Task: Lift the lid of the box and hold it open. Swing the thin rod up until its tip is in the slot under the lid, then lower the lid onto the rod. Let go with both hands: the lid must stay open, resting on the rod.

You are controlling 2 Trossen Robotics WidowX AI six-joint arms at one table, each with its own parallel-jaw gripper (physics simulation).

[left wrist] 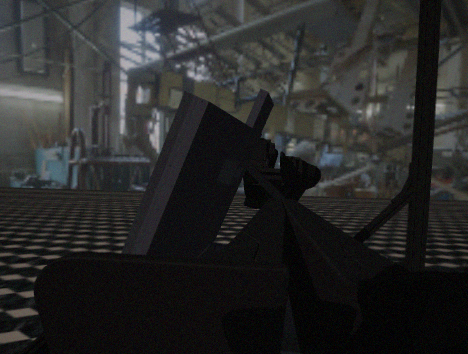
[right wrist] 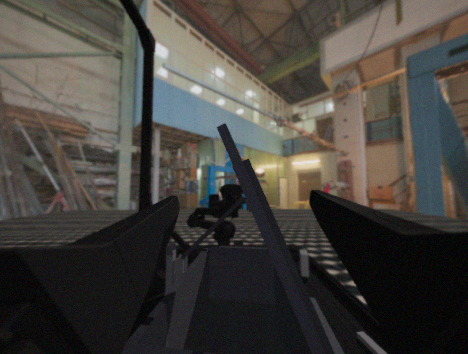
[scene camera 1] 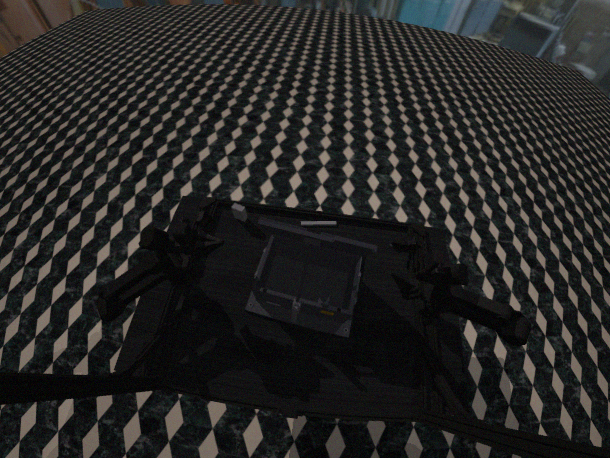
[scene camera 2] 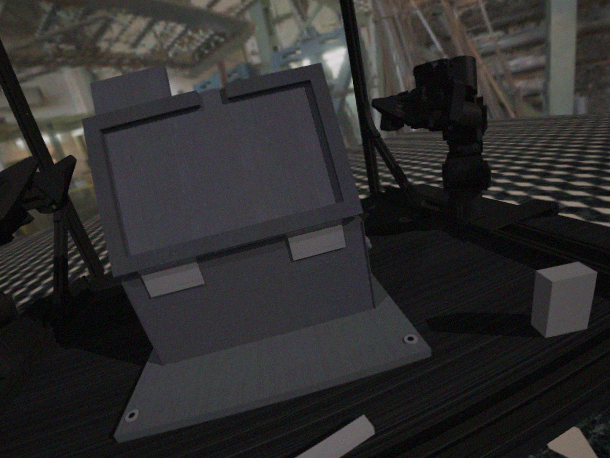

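Where they show: left gripper, fingertip midpoint: (left wrist: 279, 210) (right wrist: 233, 196) (scene camera 1: 223, 241) (scene camera 2: 372, 102); right gripper, fingertip midpoint: (left wrist: 256, 152) (right wrist: 243, 199) (scene camera 1: 391, 257) (scene camera 2: 56, 158); left arm's base at its link origin: (scene camera 1: 182, 278) (scene camera 2: 466, 214); right arm's base at its link origin: (scene camera 1: 425, 309) (scene camera 2: 9, 365).
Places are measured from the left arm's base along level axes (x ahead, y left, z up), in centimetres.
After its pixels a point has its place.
The grey box (scene camera 1: 301, 313) {x 45.6, y -5.7, z -0.7 cm} (scene camera 2: 258, 300) {x 47.6, y 14.6, z 5.6 cm} (right wrist: 239, 277) {x 31.9, y 6.1, z 5.5 cm} sits on a flat base plate (scene camera 2: 280, 368) {x 47.4, y 21.0, z -0.7 cm} in the middle of the black mat. Its lid (scene camera 1: 319, 235) {x 47.1, y 7.0, z 32.5 cm} (scene camera 2: 217, 168) {x 47.6, y 11.2, z 23.1 cm} (left wrist: 197, 168) {x 34.8, y 9.9, z 27.6 cm} (right wrist: 268, 239) {x 62.3, y 7.7, z 25.1 cm} stands raised and tilted back. In the right wrist view a thin rod (right wrist: 215, 226) {x 45.0, y 0.9, z 22.2 cm} slants up from the box toward the lid's underside; I cannot tell where its tip sits. My left gripper (scene camera 1: 212, 233) (scene camera 2: 379, 108) {x 21.6, y 4.4, z 26.8 cm} (left wrist: 279, 210) {x 21.6, y 4.4, z 26.8 cm} is shut and empty, off the box's side. My right gripper (scene camera 1: 405, 268) (right wrist: 243, 199) {x 67.0, y 5.1, z 29.2 cm} is open and empty on the other side, facing the lid's edge.
The black mat (scene camera 1: 212, 363) {x 18.6, y -26.6, z -1.9 cm} lies on a checkered table (scene camera 1: 349, 114). A small light bar (scene camera 1: 318, 223) {x 48.3, y 32.2, z -0.9 cm} (scene camera 2: 344, 438) {x 43.7, y 32.1, z -0.9 cm} lies on the mat behind the box, and a pale block (scene camera 1: 239, 211) {x 16.2, y 29.3, z 5.1 cm} sits near the mat's back left corner. A black stand pole (scene camera 2: 355, 91) {x 3.7, y -37.3, z 31.3 cm} (right wrist: 147, 123) {x 3.5, y -35.4, z 59.8 cm} rises nearby.
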